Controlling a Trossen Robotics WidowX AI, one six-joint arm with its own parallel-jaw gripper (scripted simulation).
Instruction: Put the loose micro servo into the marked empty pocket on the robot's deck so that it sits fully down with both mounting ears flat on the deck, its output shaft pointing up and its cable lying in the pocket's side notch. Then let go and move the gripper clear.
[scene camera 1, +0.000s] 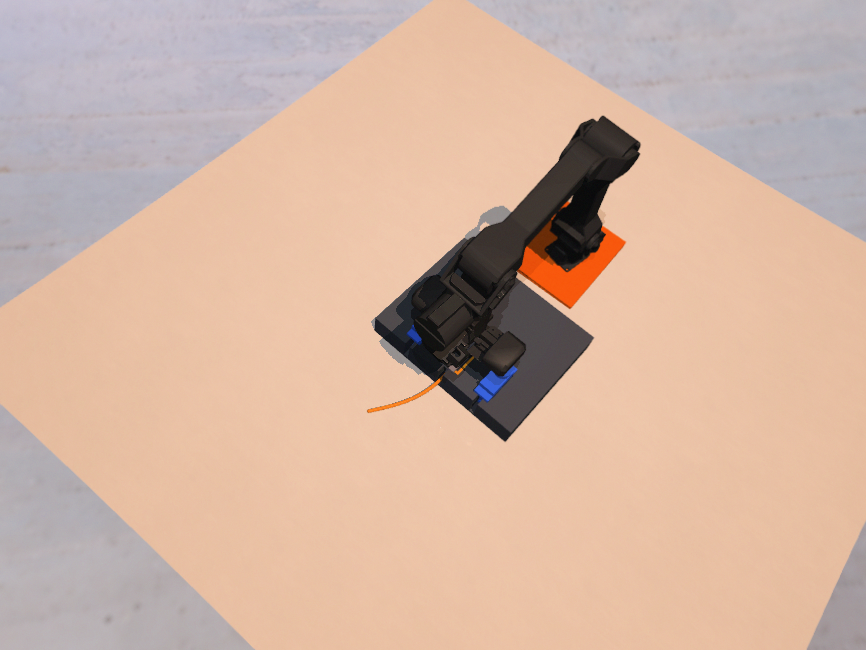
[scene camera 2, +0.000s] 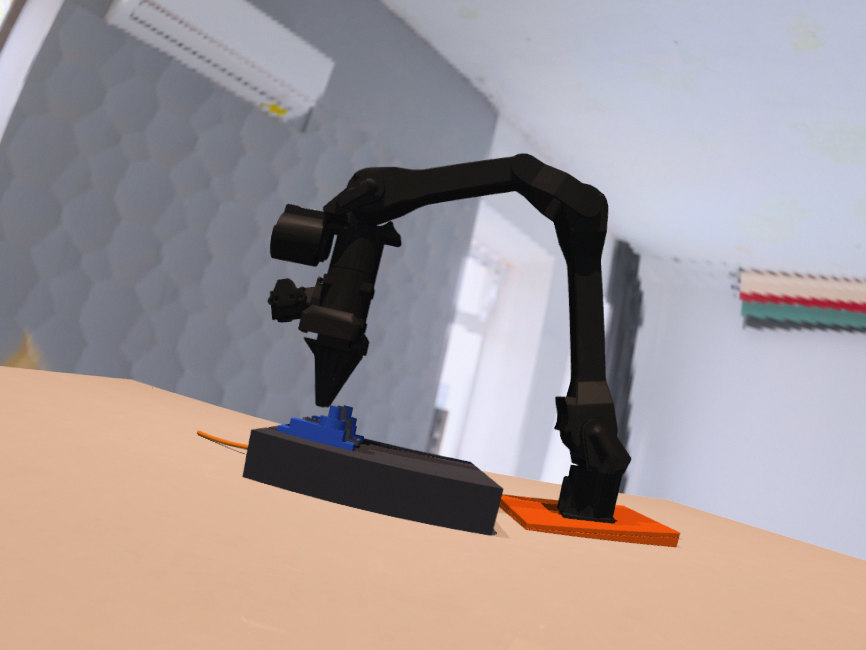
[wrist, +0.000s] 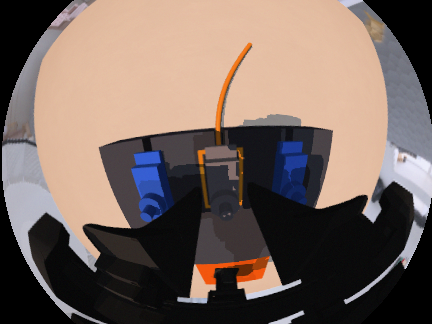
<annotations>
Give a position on a dark deck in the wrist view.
240, 239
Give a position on a grey micro servo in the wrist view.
222, 164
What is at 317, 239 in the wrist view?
My gripper.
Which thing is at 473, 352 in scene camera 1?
My gripper.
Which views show my gripper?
Scene camera 1, scene camera 2 and the wrist view: all of them.
</annotations>
